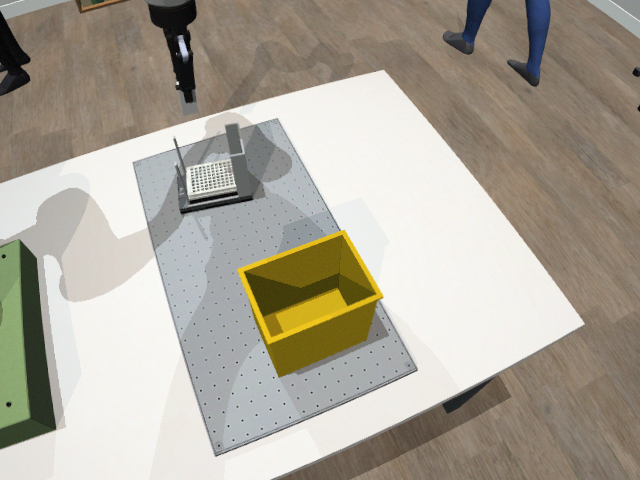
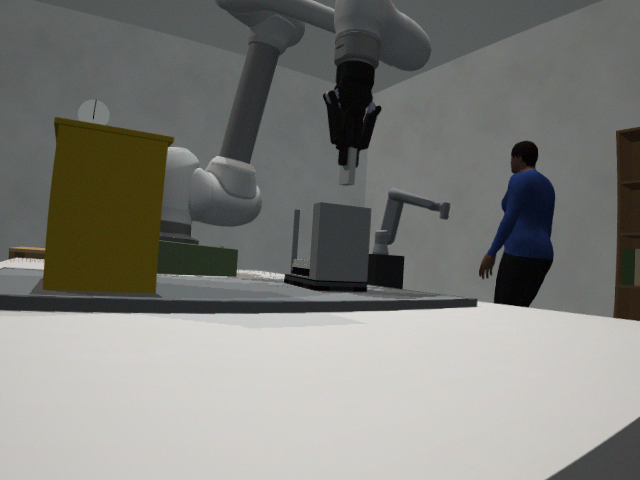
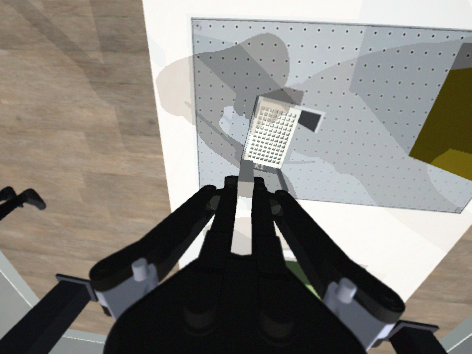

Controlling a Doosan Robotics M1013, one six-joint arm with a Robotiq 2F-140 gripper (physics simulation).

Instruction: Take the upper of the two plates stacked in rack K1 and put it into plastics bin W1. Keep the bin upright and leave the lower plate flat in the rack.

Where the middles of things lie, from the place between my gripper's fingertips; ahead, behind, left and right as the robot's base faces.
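From my hand, the white grid plate (image 1: 215, 178) is now 40 mm to the right, 20 mm ahead and 160 mm below. The yellow bin W1 (image 2: 103, 228) is 420 mm to the right of my hand, 110 mm ahead of it and 110 mm below it. Going by their middles, of the things named here the white grid plate is the nearest to my hand.
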